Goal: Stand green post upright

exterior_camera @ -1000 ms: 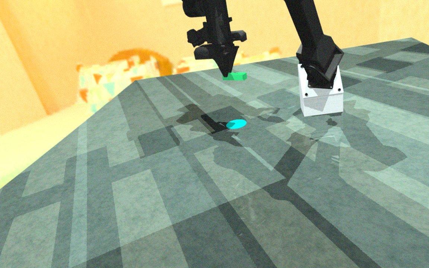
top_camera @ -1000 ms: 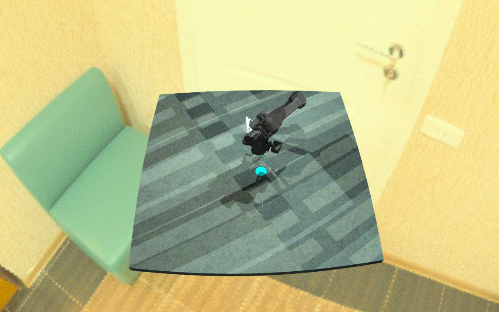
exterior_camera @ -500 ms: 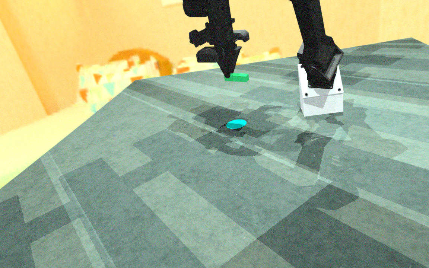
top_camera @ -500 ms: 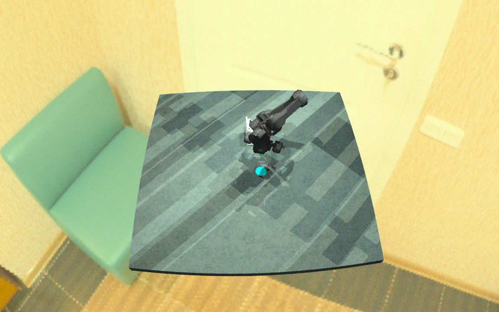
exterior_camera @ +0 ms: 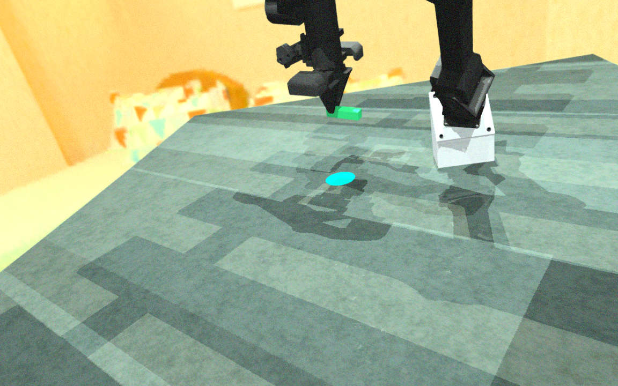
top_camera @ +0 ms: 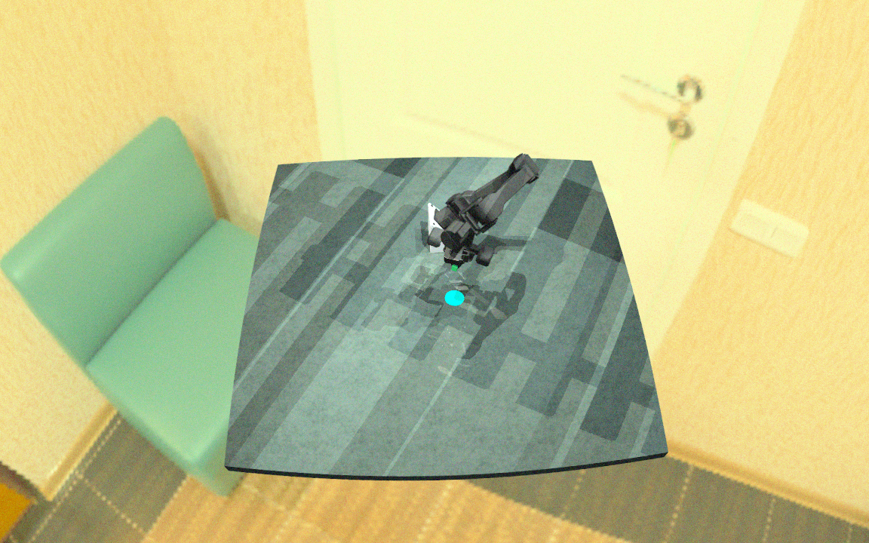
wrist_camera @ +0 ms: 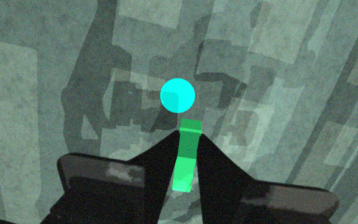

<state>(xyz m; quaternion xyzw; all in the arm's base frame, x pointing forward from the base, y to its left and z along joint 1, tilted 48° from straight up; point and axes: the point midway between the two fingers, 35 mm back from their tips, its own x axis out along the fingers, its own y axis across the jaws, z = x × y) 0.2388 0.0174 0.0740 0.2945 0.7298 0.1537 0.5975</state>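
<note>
Right now the cyan circle is 10 mm ahead of my gripper tip and 140 mm below it. The rest, counted from my gripper tip: green post: 20 mm behind, 10 mm to the left.
</note>
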